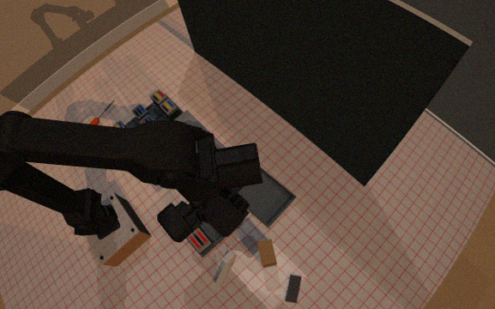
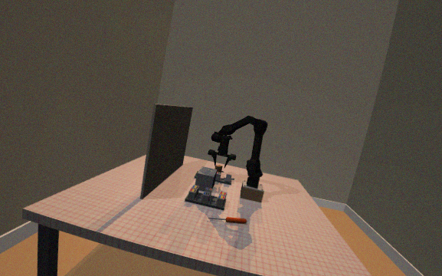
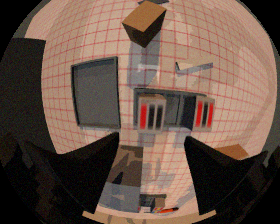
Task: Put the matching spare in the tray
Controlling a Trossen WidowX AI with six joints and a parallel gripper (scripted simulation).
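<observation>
My gripper tip is 60 mm above the dark spare. Round my gripper tip: grey mounted unit: 180 mm to the left, 50 mm below, 30 mm ahead; then brown block: 130 mm to the right, 60 mm below, 40 mm ahead; then flat dark grey tray: 110 mm ahead, 90 mm below.
</observation>
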